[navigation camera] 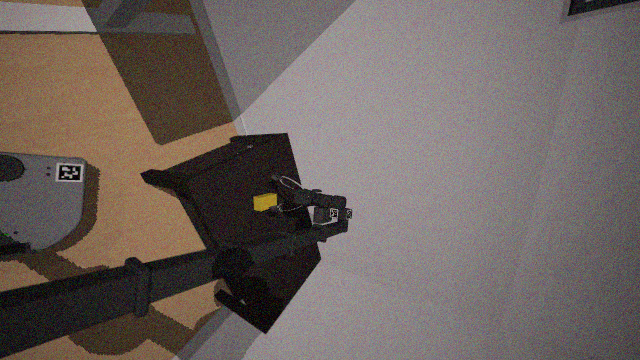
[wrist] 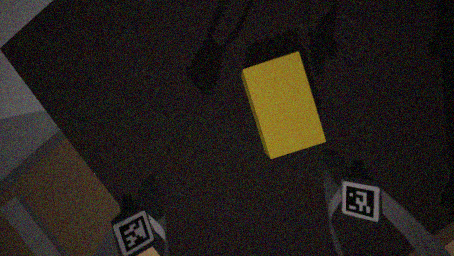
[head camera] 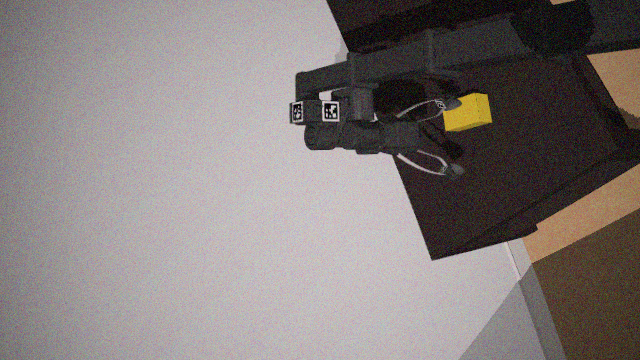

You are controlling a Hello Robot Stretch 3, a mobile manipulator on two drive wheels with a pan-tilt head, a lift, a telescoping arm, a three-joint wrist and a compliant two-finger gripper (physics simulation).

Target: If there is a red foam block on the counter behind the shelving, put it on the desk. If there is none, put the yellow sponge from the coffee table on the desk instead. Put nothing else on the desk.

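Where they show: gripper, fingertip midpoint: (navigation camera: 271, 191) (head camera: 459, 137); robot's base at its link origin: (navigation camera: 3, 166).
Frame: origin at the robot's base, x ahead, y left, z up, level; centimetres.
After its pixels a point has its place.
The yellow sponge (head camera: 467, 113) @[y -69.2, x -7.5, z 49.5 cm] (navigation camera: 265, 202) @[y -69.2, x -7.8, z 49.5 cm] (wrist: 284, 105) lies on the dark coffee table (head camera: 525, 150) @[y -57.2, x 0.4, z 45.0 cm] (navigation camera: 225, 200) @[y -52.1, x -6.9, z 45.0 cm] (wrist: 125, 100). My gripper (head camera: 454, 137) @[y -65.8, x -2.2, z 56.4 cm] (navigation camera: 274, 194) @[y -65.8, x -2.2, z 56.4 cm] (wrist: 241, 181) @[y -65.8, x -2.2, z 56.4 cm] is open, with its two fingers wide apart and no object between them. It hangs above the table. In the wrist view the sponge lies beyond the fingertips, nearer the right finger than the left. In the head view one fingertip overlaps the sponge's near edge; its exact height above the sponge is hard to tell. A red foam block, the counter and the desk do not show.
My arm (head camera: 470, 42) @[y -34.2, x -10.5, z 91.8 cm] (navigation camera: 175, 270) @[y -15.1, x -8.9, z 92.0 cm] reaches across the coffee table. My base (navigation camera: 45, 205) @[y -8.3, x -10.8, z 16.0 cm] stands on the wooden floor (navigation camera: 125, 210) @[y -32.4, x -16.7, z 0.1 cm] on the table's near side. A large pale wall (head camera: 175, 175) @[y -101.1, x 4.3, z 102.0 cm] (navigation camera: 450, 150) @[y -92.4, x 19.8, z 118.5 cm] rises along the table's far side. A dark framed item (navigation camera: 605, 6) @[y -73.0, x 49.0, z 147.3 cm] shows at the top right.
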